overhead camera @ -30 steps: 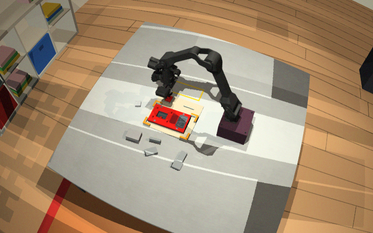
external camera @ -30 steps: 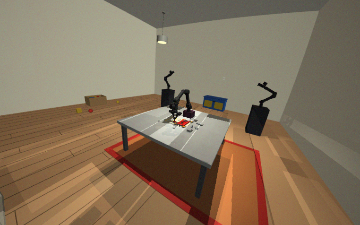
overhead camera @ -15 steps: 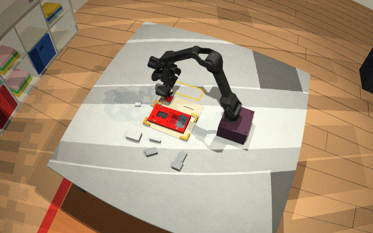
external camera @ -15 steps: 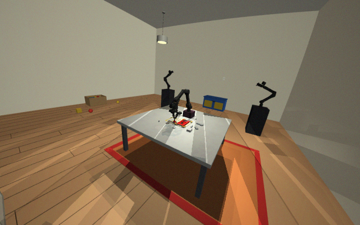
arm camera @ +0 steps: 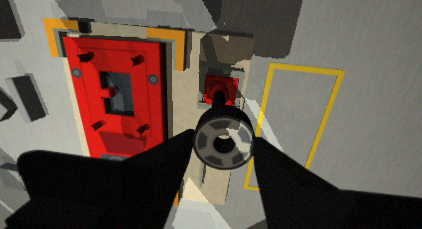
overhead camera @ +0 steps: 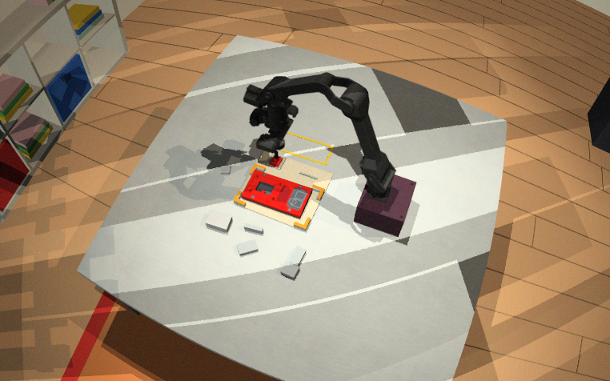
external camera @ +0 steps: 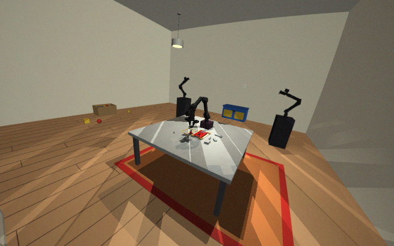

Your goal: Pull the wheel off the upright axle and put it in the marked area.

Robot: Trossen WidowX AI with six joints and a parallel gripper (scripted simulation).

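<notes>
Now: the dark axle 10 mm ahead of my gripper tip, 10 mm to the left of it and 70 mm below it. The rest, counted from my gripper tip: wheel: right at my gripper tip.
</notes>
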